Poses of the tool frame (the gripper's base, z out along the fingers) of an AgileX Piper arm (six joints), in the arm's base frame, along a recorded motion.
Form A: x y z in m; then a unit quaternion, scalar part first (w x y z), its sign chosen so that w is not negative.
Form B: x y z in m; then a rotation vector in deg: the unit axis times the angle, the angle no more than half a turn. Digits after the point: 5 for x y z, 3 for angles.
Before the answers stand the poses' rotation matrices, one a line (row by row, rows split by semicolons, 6 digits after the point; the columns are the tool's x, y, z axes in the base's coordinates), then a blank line. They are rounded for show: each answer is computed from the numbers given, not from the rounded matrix.
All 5 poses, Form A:
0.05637 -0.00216 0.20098 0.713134 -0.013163 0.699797 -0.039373
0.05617 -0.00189 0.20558 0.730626 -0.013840 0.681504 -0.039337
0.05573 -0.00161 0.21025 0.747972 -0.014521 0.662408 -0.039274
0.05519 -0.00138 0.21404 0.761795 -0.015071 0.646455 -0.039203
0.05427 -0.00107 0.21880 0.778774 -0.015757 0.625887 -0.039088
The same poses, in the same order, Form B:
0.017467 0.037734 0.999135; -0.074579 0.996553 -0.036332; -0.997062 -0.073880 0.020221
0.068011 0.038617 0.996937; -0.076345 0.996522 -0.033393; -0.994759 -0.073840 0.070722
0.119346 0.039514 0.992066; -0.077989 0.996493 -0.030308; -0.989785 -0.073753 0.122009
0.161118 0.040244 0.986114; -0.079215 0.996472 -0.027724; -0.983751 -0.073648 0.163737
0.213475 0.041157 0.976081; -0.080606 0.996448 -0.024387; -0.973618 -0.073472 0.216034

0.05637 -0.00216 0.20098 -1.671 88.863 -5.000
0.05617 -0.00189 0.20558 -1.746 85.961 -4.962
0.05573 -0.00161 0.21025 -1.820 83.004 -4.921
0.05519 -0.00138 0.21404 -1.879 80.585 -4.887
0.05427 -0.00107 0.21880 -1.952 77.527 -4.842

